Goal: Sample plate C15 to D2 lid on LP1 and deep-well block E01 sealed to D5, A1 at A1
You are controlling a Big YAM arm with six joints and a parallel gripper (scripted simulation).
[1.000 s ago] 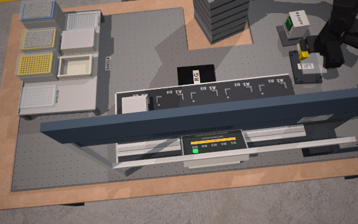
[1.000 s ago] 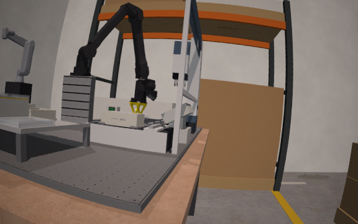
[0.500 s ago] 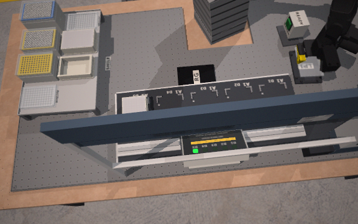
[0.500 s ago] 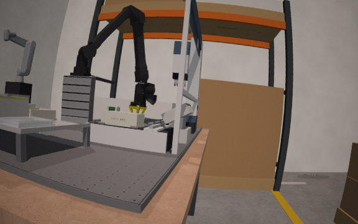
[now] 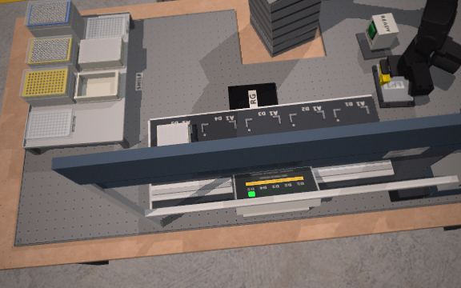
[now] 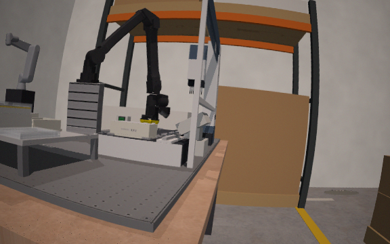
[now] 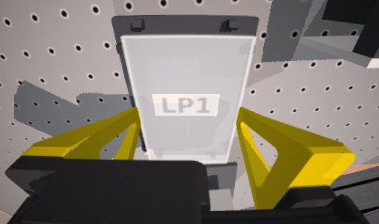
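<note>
The clear plate lid is 1 cm below my hand. The rest, counted from my hand: lid park LP1 (3 cm below); then ready key (16 cm behind, 5 cm above, 3 cm to the right); then black regrip nest RG (42 cm to the right, 6 cm behind, 3 cm below).
</note>
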